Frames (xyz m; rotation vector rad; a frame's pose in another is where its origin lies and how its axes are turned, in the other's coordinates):
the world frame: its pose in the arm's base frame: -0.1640 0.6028 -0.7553 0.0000 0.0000 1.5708
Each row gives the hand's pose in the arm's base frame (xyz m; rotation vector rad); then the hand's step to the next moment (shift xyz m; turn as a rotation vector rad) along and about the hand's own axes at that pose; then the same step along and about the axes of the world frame.
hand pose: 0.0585 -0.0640 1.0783 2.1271 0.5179 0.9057
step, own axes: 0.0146 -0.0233 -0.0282 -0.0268 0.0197 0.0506
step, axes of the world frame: 0.0372 0.0128 0.0016 -0.0531 -0.0210 -0.0201
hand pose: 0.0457 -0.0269 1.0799 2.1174 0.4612 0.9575
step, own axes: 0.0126 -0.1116 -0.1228 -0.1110 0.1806 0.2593
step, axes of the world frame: 0.1400 0.0864 -0.0251 -0.3088 -0.1263 -0.0297
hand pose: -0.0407 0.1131 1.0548 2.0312 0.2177 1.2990
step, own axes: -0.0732 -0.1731 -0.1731 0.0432 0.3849 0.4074
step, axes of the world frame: 0.1732 0.1436 -0.1211 -0.4539 -0.2808 0.1765
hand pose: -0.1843 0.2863 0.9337 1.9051 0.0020 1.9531
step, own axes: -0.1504 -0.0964 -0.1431 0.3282 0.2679 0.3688
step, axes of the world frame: 0.0849 0.1122 -0.1805 -0.2537 -0.2825 0.4139
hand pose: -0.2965 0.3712 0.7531 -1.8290 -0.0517 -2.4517
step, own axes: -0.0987 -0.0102 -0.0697 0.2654 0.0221 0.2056
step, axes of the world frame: 0.0094 0.0395 -0.1143 -0.0185 -0.1232 0.3125
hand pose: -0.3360 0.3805 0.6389 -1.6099 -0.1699 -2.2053
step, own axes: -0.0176 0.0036 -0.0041 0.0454 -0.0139 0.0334
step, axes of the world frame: -0.0003 -0.0022 -0.0183 0.0124 -0.0126 0.0553
